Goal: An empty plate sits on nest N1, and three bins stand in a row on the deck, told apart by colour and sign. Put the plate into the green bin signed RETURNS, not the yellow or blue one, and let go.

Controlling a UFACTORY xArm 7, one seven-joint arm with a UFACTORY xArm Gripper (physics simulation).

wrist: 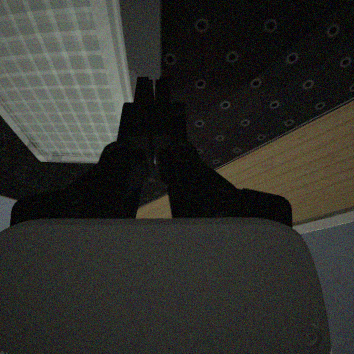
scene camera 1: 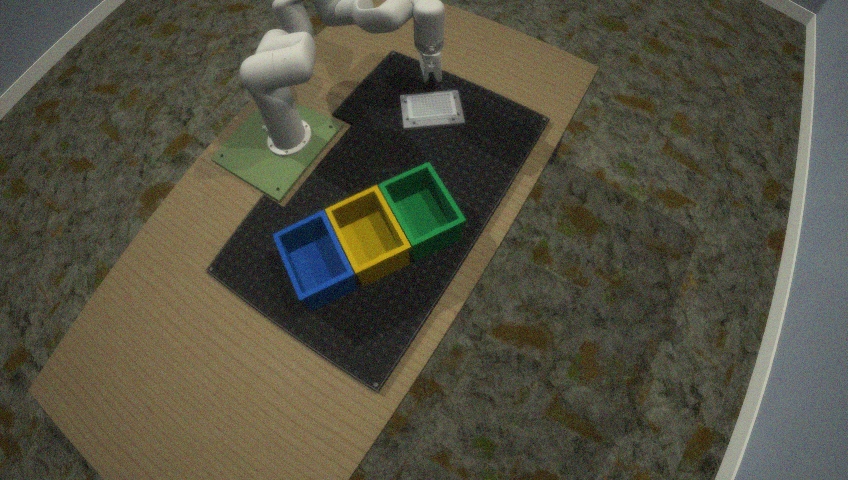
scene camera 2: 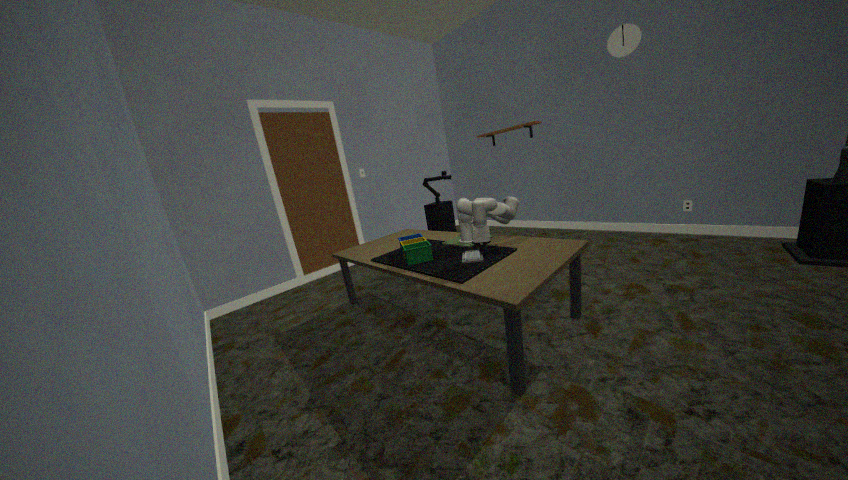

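Where they show: gripper, fingertip midpoint: (wrist: 155, 98) (scene camera 1: 429, 90) (scene camera 2: 482, 253); arm's base, origin of the base link: (scene camera 1: 289, 138) (scene camera 2: 467, 240).
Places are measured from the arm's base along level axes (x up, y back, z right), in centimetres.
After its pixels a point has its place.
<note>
A pale gridded plate (scene camera 1: 431, 107) {x 2.8, y -31.5, z -23.6 cm} (scene camera 2: 472, 255) {x 2.6, y -33.4, z -26.2 cm} (wrist: 60, 65) {x 2.4, y -28.9, z -24.4 cm} sits flat on the light grey nest (scene camera 1: 434, 123) {x 1.4, y -34.3, z -19.9 cm} (wrist: 142, 40) {x 1.4, y -26.1, z -27.3 cm} on the black deck (scene camera 1: 380, 333) {x 0.3, y -48.8, z 35.0 cm}. My gripper (scene camera 1: 432, 79) {x 2.5, y -27.9, z -29.3 cm} (wrist: 155, 98) {x 2.5, y -27.9, z -29.3 cm} is shut and empty, its fingertips together. It is beside the plate, at the nest's far side in scene camera 1, and in the wrist view the tips appear over the nest's edge. The green bin (scene camera 1: 423, 206) {x 0.8, y -43.0, z 3.4 cm} (scene camera 2: 418, 253) {x 6.5, y -48.3, z 2.5 cm}, yellow bin (scene camera 1: 365, 233) {x 0.8, y -34.2, z 15.8 cm} and blue bin (scene camera 1: 315, 258) {x 0.8, y -26.8, z 26.6 cm} stand in a row. The green bin is nearest the nest. No sign is readable. The insides of the bins show no plate.
The arm's base stands on a green mounting plate (scene camera 1: 249, 157) {x 0.0, y 7.2, z 10.1 cm} beside the deck. The deck lies on a wooden table (scene camera 1: 178, 333) {x -1.1, y -4.3, z 60.1 cm} (scene camera 2: 535, 267) {x -1.0, y -31.7, z -61.7 cm}. In scene camera 2, a black stand (scene camera 2: 439, 215) is behind the table and a wall shelf (scene camera 2: 509, 129) hangs beyond.
</note>
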